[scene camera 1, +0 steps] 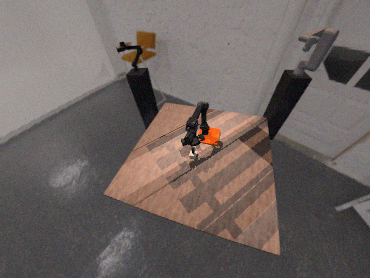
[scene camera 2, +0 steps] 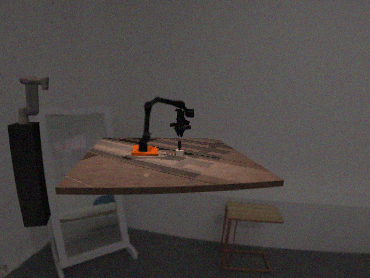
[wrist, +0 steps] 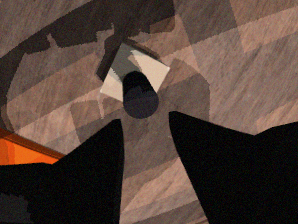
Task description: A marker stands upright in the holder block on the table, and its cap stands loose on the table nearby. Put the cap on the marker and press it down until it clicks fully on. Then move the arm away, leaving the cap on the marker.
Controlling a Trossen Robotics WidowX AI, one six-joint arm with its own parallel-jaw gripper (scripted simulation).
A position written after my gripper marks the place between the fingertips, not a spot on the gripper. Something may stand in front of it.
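Note:
Dark cap (wrist: pixel 140 100), my gripper (wrist: pixel 145 122): both seen.

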